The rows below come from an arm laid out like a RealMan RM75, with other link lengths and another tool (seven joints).
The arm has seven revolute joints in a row. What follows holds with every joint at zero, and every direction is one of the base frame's.
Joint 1 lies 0.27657 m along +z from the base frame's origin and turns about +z.
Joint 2 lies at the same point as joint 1 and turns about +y.
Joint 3 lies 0.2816 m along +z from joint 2 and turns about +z.
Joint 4 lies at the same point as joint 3 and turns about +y.
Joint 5 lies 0.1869 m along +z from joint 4 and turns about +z.
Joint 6 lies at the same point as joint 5 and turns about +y.
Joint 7 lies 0.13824 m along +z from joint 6 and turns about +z.
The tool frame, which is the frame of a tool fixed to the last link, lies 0.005 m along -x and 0.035 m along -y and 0.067 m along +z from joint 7; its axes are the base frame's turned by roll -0.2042, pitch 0 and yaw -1.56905 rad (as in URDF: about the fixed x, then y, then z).
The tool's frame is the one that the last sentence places.
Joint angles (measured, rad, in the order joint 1, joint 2, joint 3, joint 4, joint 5, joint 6, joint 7), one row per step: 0.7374, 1.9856, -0.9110, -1.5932, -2.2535, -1.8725, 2.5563; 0.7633, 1.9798, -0.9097, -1.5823, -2.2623, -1.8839, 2.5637; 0.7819, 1.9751, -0.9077, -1.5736, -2.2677, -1.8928, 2.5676; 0.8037, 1.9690, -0.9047, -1.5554, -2.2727, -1.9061, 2.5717; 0.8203, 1.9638, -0.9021, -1.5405, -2.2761, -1.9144, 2.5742; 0.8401, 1.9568, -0.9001, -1.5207, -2.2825, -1.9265, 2.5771; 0.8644, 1.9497, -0.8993, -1.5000, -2.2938, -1.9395, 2.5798; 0.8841, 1.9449, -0.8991, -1.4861, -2.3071, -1.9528, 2.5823; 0.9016, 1.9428, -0.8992, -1.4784, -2.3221, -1.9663, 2.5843; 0.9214, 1.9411, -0.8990, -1.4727, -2.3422, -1.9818, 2.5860; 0.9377, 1.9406, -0.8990, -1.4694, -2.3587, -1.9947, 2.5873; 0.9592, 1.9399, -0.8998, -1.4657, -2.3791, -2.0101, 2.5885
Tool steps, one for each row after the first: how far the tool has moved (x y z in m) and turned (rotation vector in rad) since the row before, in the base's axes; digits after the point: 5 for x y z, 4 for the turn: -0.00534, 0.00276, 0.00041, -0.0093, -0.0088, 0.0037; -0.00380, 0.00189, 0.00052, -0.0071, -0.0060, 0.0033; -0.00324, 0.00158, -0.00043, -0.0157, -0.0056, -0.0015; -0.00254, 0.00152, -0.00004, -0.0105, -0.0035, -0.0009; -0.00212, 0.00149, -0.00018, -0.0150, -0.0077, -0.0037; -0.00301, 0.00201, -0.00018, -0.0150, -0.0125, -0.0021; -0.00205, 0.00121, -0.00006, -0.0119, -0.0145, -0.0026; -0.00208, 0.00069, -0.00017, -0.0094, -0.0156, -0.0007; -0.00234, 0.00088, 0.00028, -0.0076, -0.0200, -0.0001; -0.00226, 0.00055, 0.00010, -0.0061, -0.0163, 0.0009; -0.00352, 0.00086, 0.00022, -0.0068, -0.0207, 0.0034
